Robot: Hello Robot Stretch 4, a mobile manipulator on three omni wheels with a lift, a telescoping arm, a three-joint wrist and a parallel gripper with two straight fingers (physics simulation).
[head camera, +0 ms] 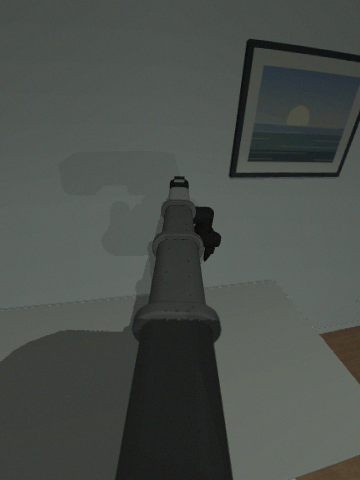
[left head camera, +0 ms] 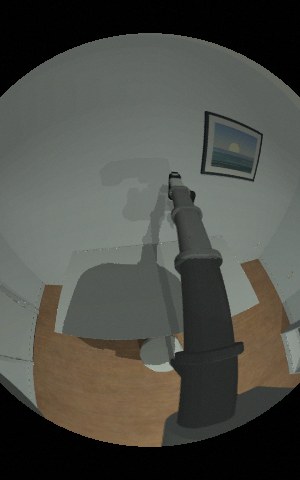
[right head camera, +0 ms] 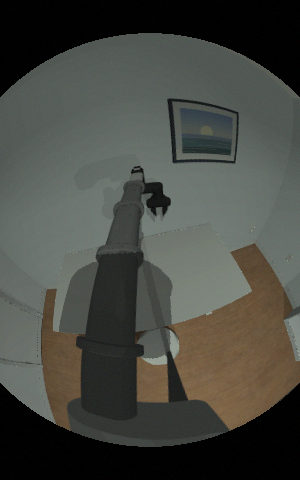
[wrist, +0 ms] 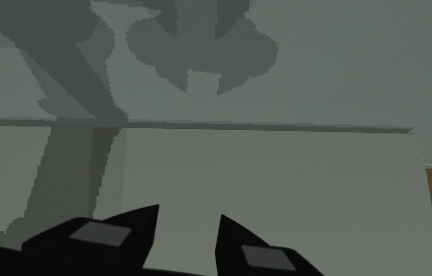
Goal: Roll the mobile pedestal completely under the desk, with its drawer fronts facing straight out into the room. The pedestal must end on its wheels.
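Observation:
The desk (head camera: pixel 300 375) (left head camera: pixel 240 285) (right head camera: pixel 200 270) (wrist: pixel 275 190) shows as a pale grey top against the wall, with shadows of the robot across it. The mobile pedestal does not show in any view; the desk top hides the floor below it. My gripper (right head camera: pixel 159 217) (wrist: pixel 187 228) is open with nothing between its two black fingers. It hangs at the end of the long extended arm, above the back part of the desk and near the wall. In the head camera view the gripper is partly hidden behind the arm.
A framed sunset picture (head camera: pixel 300 115) (left head camera: pixel 232 147) (right head camera: pixel 205 131) hangs on the wall, right of the arm. A round pale disc (left head camera: pixel 157 355) (right head camera: pixel 160 345) is low in front of the desk. A pale furniture piece (left head camera: pixel 292 352) (right head camera: pixel 294 332) stands at the right edge. Walls enclose both sides.

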